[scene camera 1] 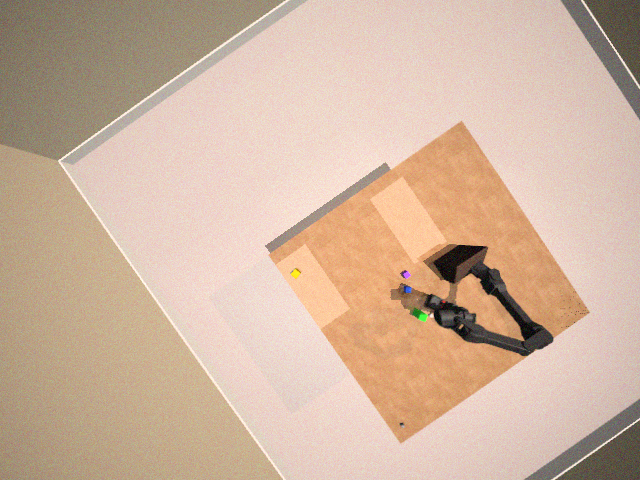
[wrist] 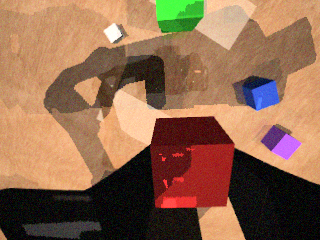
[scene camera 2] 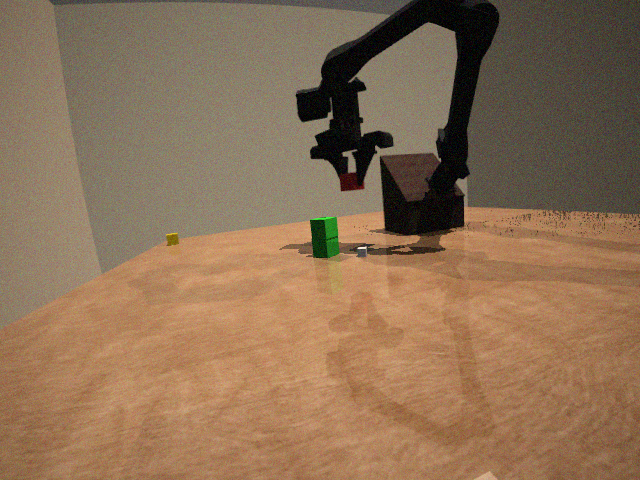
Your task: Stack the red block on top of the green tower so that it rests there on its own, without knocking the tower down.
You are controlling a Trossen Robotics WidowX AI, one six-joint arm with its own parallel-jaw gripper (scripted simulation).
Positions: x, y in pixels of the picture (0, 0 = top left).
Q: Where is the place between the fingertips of the gripper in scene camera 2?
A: At 352, 186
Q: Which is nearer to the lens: the red block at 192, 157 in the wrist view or the purple cube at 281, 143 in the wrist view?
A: The red block.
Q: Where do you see a blue cube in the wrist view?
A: At 261, 93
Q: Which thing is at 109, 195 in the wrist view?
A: The gripper.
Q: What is the gripper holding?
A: A red block.
